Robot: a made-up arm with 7 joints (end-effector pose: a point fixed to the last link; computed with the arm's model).
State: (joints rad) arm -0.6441 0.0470 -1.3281 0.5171 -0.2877 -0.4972 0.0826
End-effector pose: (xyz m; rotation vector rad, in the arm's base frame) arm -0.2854 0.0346 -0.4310 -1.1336 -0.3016 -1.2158
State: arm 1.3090 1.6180 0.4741 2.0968 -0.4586 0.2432 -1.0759
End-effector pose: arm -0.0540 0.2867 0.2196 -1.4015 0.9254 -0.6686
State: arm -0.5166 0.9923 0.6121 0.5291 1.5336 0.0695 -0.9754
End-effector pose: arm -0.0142 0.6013 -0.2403 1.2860 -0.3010 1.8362
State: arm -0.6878 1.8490 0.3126 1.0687 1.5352 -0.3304 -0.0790
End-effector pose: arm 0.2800 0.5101 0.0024 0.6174 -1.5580 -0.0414
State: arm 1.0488 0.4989 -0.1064 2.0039 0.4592 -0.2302 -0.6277
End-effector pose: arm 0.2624 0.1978 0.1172 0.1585 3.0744 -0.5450
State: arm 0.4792 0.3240 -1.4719 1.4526 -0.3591 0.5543 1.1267
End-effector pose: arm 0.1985 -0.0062 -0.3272 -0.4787 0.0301 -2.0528
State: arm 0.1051 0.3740 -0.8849 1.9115 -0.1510 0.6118 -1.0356
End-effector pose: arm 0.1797 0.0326 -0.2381 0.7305 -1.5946 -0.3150
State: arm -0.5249 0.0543 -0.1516 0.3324 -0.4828 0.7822 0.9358
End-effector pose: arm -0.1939 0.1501 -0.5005 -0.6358 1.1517 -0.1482
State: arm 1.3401 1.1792 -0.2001 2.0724 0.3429 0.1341 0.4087
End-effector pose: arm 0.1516 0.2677 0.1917 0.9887 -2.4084 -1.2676
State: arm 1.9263 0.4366 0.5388 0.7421 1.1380 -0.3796 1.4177
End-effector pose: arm 0.3177 0.4165 0.2773 0.4513 2.2291 0.4087
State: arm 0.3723 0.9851 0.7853 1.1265 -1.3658 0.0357 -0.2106
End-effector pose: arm 0.1833 0.5563 -0.0174 2.2843 -0.5280 -0.3685
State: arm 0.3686 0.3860 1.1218 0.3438 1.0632 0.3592 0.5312
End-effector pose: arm 0.2013 0.4058 -0.4165 -0.8120 -1.3761 1.7618
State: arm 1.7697 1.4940 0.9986 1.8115 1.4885 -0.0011 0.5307
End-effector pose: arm -0.2153 0.3751 0.0947 -0.5075 1.8486 0.6535
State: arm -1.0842 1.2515 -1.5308 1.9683 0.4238 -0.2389 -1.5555
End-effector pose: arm -0.2466 0.2374 -0.1412 0.3673 -0.1305 -0.5201
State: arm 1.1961 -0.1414 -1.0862 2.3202 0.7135 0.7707 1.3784
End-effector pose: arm 0.1131 -0.0469 0.0499 1.2895 0.2473 2.6745
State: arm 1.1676 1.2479 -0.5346 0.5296 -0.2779 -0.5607 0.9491
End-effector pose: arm 0.2504 0.5959 0.0149 0.6999 -0.7957 -1.1402
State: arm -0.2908 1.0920 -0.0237 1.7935 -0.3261 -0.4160 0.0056
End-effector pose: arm 0.2086 0.3355 -0.1786 0.5541 -1.5743 -1.5257
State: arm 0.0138 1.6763 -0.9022 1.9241 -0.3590 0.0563 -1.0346
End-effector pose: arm 0.1521 0.3508 -0.1656 1.1432 -1.6716 -1.5037
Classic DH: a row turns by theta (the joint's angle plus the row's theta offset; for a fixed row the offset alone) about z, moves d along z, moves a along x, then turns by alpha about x. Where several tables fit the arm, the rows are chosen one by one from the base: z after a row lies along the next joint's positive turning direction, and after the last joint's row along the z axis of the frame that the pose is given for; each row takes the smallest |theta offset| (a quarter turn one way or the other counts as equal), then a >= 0, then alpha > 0; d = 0 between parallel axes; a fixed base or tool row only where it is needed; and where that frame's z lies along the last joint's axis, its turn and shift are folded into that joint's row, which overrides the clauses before.
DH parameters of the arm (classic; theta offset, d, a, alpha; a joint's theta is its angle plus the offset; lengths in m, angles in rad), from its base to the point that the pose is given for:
base (fixed): 0 0 0 1.5708
joint 1: 1.5708 -0.134 0 1.5708
joint 2: 1.5708 0 0 1.5708
joint 3: 1.5708 -0.287 0 1.5708
joint 4: 0 0 0 -1.5708
joint 5: 0 -0.2575 0 -1.5708
joint 6: -1.5708 0 0 1.5708
joint 7: 1.5708 0 0 1.5708
tool (fixed): -1.5708 0 0 0

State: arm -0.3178 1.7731 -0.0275 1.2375 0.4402 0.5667 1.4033
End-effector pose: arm 0.2523 0.4990 -0.0114 -0.1094 0.0674 -0.6443
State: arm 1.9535 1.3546 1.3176 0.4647 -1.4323 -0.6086 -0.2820
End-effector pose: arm -0.0091 0.6631 0.0275 2.0222 -1.5633 1.5285
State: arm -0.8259 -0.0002 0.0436 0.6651 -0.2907 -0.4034 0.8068
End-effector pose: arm -0.2523 0.1408 -0.4486 -0.8444 -0.1222 -0.3369
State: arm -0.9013 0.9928 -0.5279 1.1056 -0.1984 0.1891 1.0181
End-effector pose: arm -0.1252 0.4078 -0.3526 -0.6462 0.8503 -0.9947
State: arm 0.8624 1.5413 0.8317 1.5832 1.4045 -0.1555 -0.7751
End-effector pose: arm -0.0253 0.4233 0.2500 -0.0445 2.6150 -1.0783
